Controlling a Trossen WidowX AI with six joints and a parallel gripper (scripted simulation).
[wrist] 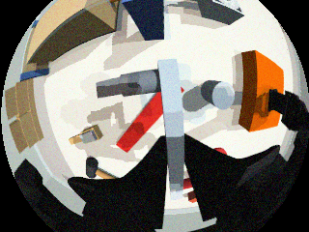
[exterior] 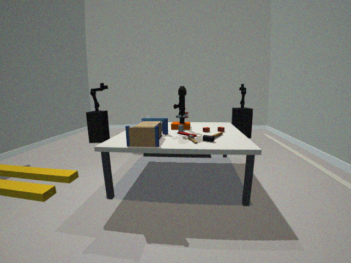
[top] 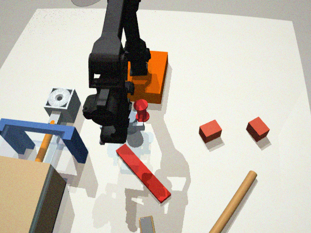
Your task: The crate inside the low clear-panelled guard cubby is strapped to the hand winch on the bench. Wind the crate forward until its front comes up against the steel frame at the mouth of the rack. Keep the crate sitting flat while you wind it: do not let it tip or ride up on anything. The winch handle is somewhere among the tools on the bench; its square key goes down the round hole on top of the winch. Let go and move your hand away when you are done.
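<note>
Now: the winch handle 1 cm to the left of my gripper tip, 1 cm behind it and 1 cm above it. The rest, counted from my gripper tip: brush (29 cm ahead, 16 cm below, 7 cm to the left); then red knob (5 cm to the left, 4 cm behind, 1 cm above); then flat red bar (17 cm below, 6 cm ahead, 4 cm to the left).
</note>
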